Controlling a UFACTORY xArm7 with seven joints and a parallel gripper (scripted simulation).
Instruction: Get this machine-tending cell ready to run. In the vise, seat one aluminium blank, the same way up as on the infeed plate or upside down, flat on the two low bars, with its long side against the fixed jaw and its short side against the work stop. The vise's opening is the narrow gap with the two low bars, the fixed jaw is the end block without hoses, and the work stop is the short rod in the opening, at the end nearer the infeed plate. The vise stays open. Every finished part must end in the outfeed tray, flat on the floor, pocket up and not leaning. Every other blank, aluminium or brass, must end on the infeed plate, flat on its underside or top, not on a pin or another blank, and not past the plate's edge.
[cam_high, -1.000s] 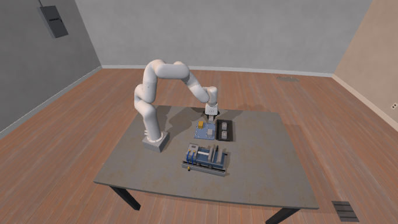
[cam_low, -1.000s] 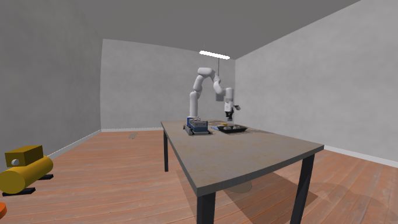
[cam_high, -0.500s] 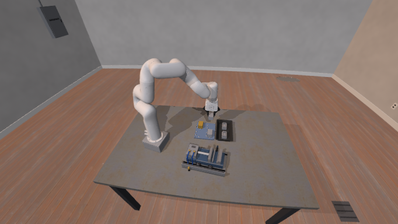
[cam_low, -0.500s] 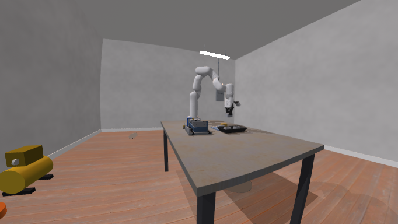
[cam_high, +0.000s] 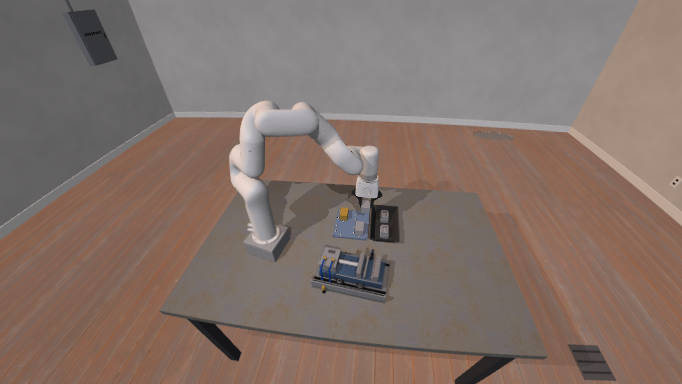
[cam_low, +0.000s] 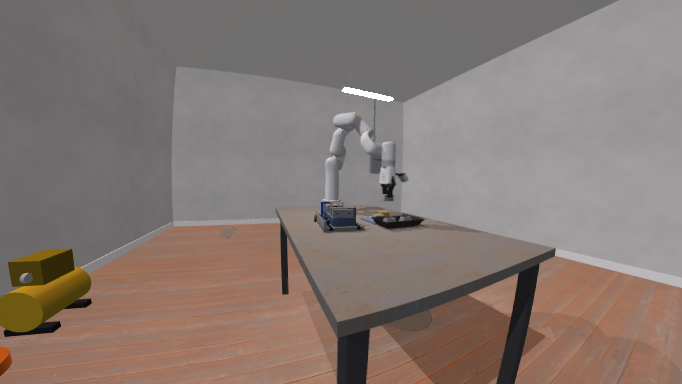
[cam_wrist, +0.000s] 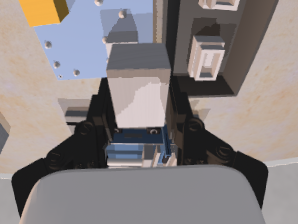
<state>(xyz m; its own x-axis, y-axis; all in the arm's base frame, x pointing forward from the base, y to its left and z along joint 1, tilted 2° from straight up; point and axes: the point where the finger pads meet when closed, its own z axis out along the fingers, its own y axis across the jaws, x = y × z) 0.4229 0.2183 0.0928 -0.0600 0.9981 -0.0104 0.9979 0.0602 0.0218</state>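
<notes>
Now: the white piston rod 30 mm behind my hand, 280 mm to the right of it and 90 mm below it. Also, from my hand: brass blank: 120 mm behind, 40 mm to the left, 140 mm below; vise: 10 mm behind, 280 mm to the right, 130 mm below.
</notes>
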